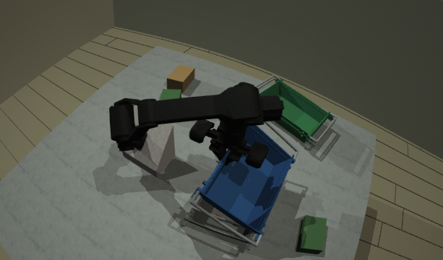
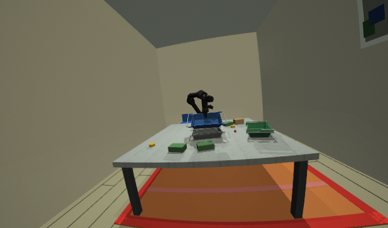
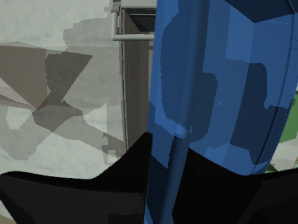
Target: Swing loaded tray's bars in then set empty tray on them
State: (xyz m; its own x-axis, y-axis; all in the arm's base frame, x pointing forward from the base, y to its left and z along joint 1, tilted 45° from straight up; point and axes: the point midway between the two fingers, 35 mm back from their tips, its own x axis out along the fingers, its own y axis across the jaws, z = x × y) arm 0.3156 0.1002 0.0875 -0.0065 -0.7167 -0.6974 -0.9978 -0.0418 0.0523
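Now: the blue tray 8 cm ahead of my gripper tip and 1 cm to the left of it. Round my gripper tip: tan block (43 cm behind, 40 cm to the left, 15 cm below); red bit (4 cm ahead, 8 cm to the right, 17 cm below); red block (4 cm behind, 28 cm to the left, 17 cm below).
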